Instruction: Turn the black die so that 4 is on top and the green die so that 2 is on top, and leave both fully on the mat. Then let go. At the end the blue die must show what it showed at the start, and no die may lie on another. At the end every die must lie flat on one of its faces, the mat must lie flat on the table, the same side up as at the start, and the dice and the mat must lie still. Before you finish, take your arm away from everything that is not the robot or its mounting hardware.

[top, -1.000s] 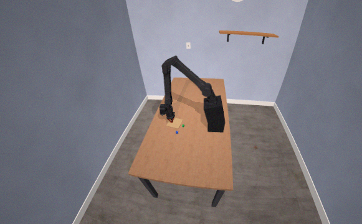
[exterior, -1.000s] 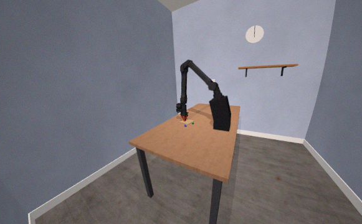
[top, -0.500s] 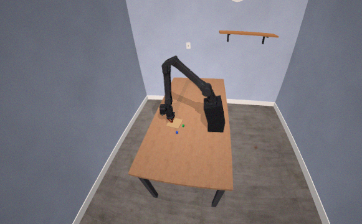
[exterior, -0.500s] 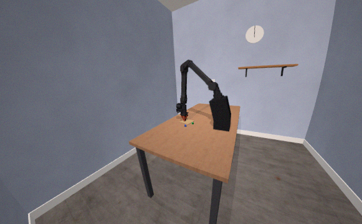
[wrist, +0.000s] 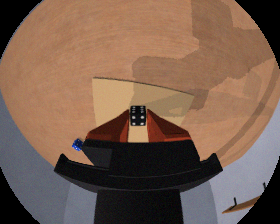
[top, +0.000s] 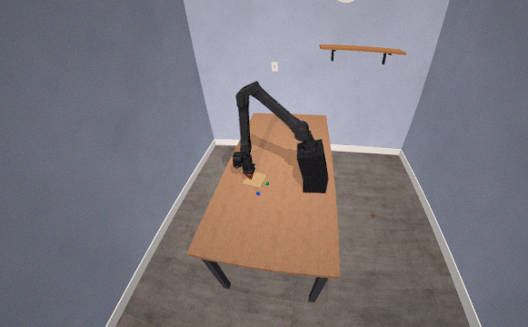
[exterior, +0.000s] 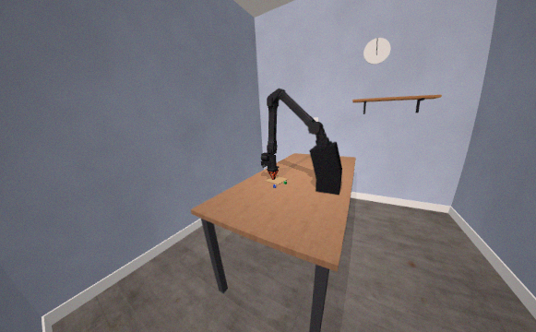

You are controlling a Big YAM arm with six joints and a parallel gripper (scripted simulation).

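Now: the black die right at my hand. Also, from my hand: green die 14 cm behind, 2 cm to the left, 1 cm below; blue die 11 cm behind, 12 cm to the left, 1 cm below; tan mat 3 cm behind, 1 cm below.
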